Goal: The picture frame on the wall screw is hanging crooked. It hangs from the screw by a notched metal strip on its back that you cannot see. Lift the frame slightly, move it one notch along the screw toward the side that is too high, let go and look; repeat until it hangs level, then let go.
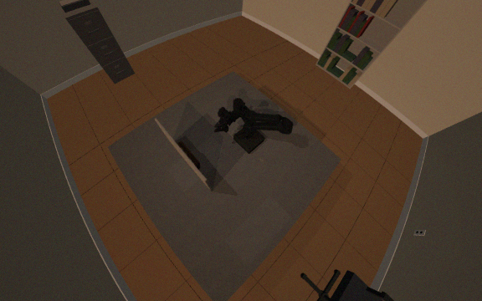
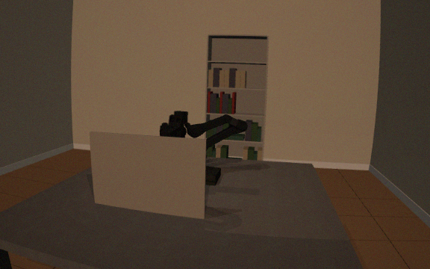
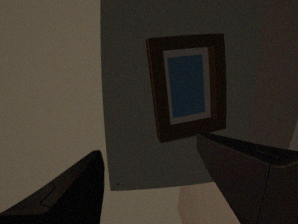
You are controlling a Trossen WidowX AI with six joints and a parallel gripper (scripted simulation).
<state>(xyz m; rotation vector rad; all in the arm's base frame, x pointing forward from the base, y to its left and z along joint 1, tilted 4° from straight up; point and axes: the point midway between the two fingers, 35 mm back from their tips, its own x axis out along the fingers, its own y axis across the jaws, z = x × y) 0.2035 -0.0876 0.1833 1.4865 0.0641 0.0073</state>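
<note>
Now: the picture frame 210 mm ahead of my gripper tip and 90 mm below it. The rest, counted from my gripper tip: wall panel: 220 mm ahead, 10 mm to the right, 100 mm below.
</note>
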